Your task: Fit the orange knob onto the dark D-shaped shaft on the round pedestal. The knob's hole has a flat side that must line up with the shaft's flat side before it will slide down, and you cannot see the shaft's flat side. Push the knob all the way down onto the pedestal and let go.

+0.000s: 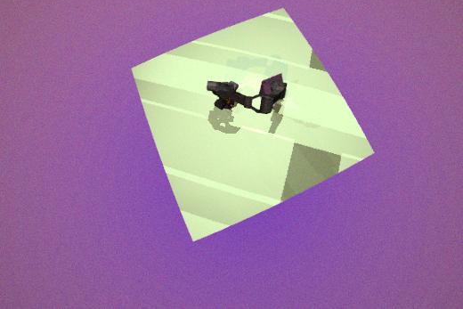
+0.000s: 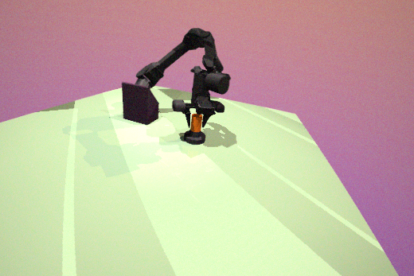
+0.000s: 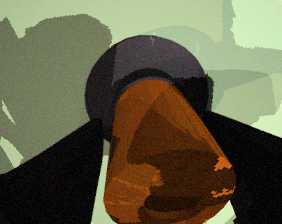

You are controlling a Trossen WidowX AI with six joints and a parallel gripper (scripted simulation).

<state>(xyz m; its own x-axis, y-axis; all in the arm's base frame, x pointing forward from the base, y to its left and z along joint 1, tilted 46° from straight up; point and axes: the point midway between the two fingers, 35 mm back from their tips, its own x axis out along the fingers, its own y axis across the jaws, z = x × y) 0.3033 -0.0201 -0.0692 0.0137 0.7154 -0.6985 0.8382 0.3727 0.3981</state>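
The orange knob is 20 mm above my gripper tip. The rest, counted from my gripper tip: dark round pedestal 20 mm below.
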